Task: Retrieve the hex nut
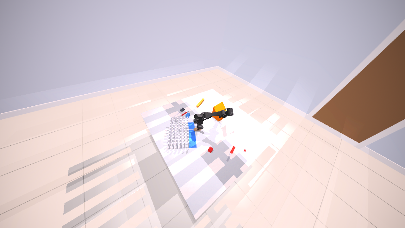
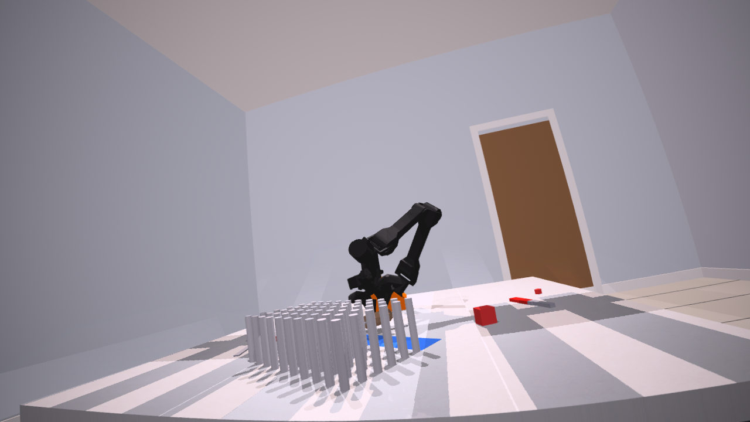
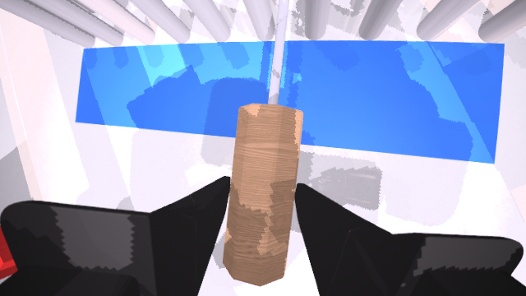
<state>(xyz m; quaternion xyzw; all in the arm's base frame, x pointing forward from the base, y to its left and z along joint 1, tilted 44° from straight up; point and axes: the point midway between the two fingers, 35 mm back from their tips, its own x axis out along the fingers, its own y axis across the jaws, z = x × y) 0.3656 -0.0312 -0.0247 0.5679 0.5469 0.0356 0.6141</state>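
Now: gripper tip 80 mm short of the blue taped strip, 40 mm above it and 10 mm to the left of it. From my gripper tip the other things lie so: blue block (270 mm to the right, 70 mm behind, 20 mm below); then yellow bar (400 mm behind, 370 mm to the right, 20 mm below); then thin red stick (340 mm to the right, 110 mm behind, 30 mm below).
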